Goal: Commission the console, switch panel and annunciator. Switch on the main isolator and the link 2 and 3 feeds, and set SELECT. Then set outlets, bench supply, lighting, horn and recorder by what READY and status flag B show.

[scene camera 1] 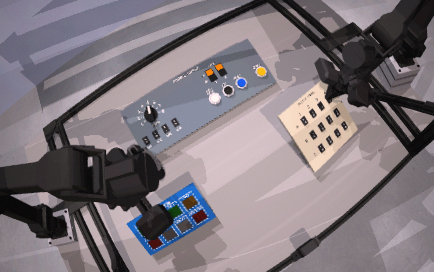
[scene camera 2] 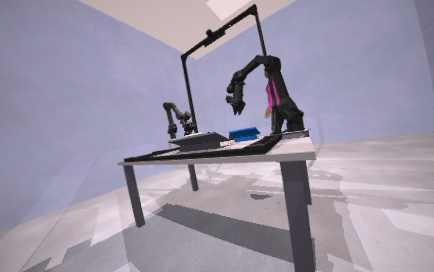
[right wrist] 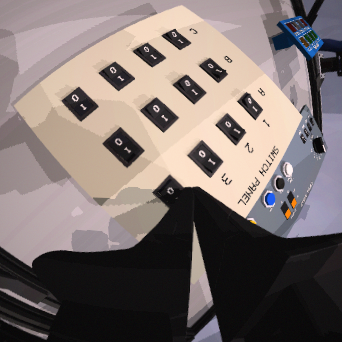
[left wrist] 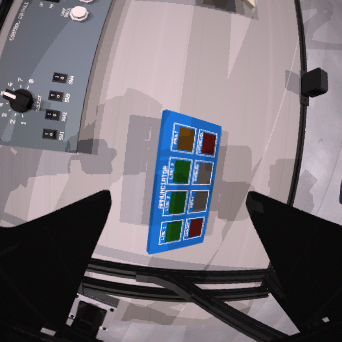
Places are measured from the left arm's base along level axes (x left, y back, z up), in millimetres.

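Where they show: left gripper, fingertip midpoint: (scene camera 1: pixel 155 197) (scene camera 2: pixel 237 115) (left wrist: pixel 179 197); right gripper, fingertip midpoint: (scene camera 1: pixel 326 98) (right wrist: pixel 191 193); left arm's base, origin of the base link: (scene camera 1: pixel 57 227) (scene camera 2: pixel 296 130) (right wrist: pixel 321 65) (left wrist: pixel 90 312); right arm's base, origin of the base link: (scene camera 1: pixel 402 57) (scene camera 2: pixel 173 138).
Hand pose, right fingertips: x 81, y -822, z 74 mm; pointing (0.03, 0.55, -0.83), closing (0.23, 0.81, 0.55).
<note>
Things, the pixels of their top centre, and the offset from my right fingertips. "spot": a spot on its surface instead. Level surfaces: height alone.
- grey control console, surface spot: (left wrist: pixel 60 47) (scene camera 1: pixel 189 108) spot: dz -44, dx +118, dy +335 mm
- blue annunciator, middle of its top: (left wrist: pixel 180 189) (scene camera 1: pixel 165 215) (right wrist: pixel 315 36) (scene camera 2: pixel 242 129) dz -19, dx -140, dy +466 mm
- SW4, middle of its top: (left wrist: pixel 52 94) dz -40, dx +88, dy +411 mm
- table, its level: dz -100 mm
The grey control console (scene camera 1: pixel 192 100) (left wrist: pixel 60 47) has its SELECT dial (scene camera 1: pixel 150 114) (left wrist: pixel 20 100) pointing between 4 and 6 in the left wrist view. Both status flags (scene camera 1: pixel 215 71) (right wrist: pixel 289 205) show orange at their upper ends. The blue annunciator (scene camera 1: pixel 211 216) (scene camera 2: pixel 244 134) (left wrist: pixel 156 220) has three green windows, one brown, two grey and two dark red. The cream switch panel (scene camera 1: pixel 315 162) (right wrist: pixel 55 130) bears rows of black rockers. My left gripper (left wrist: pixel 179 197) (scene camera 2: pixel 239 111) is open and empty, high above the annunciator. My right gripper (right wrist: pixel 191 193) is shut and empty at the panel's fourth A rocker, partly hiding it.
Black frame rails (scene camera 1: pixel 165 57) (left wrist: pixel 210 275) run around the table top. The console's white, black, blue and yellow buttons (scene camera 1: pixel 261 71) lie towards the switch panel. Rockers SW1 to SW4 (left wrist: pixel 55 96) sit beside the dial. An overhead frame stands over the table (scene camera 2: pixel 300 149).
</note>
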